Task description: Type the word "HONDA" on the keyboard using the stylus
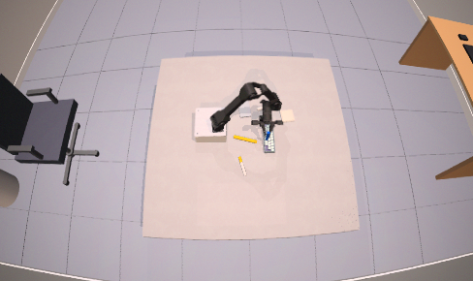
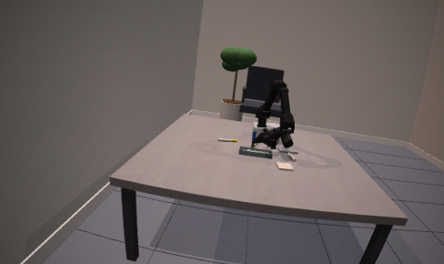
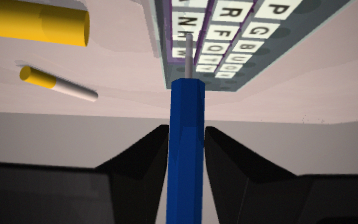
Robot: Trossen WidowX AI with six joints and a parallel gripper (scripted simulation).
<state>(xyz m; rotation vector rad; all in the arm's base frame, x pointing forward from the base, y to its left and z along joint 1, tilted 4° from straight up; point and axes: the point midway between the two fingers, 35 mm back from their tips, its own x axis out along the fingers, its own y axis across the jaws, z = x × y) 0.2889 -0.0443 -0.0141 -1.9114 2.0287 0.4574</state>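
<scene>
The yellow bar lies 130 mm behind my gripper tip, 60 mm below it and 20 mm to the left of it. From my gripper tip the other things lie so: yellow-and-white pen 160 mm behind, 140 mm to the right, 60 mm below; grey stylus tip 50 mm below; blue stylus 10 mm below.
</scene>
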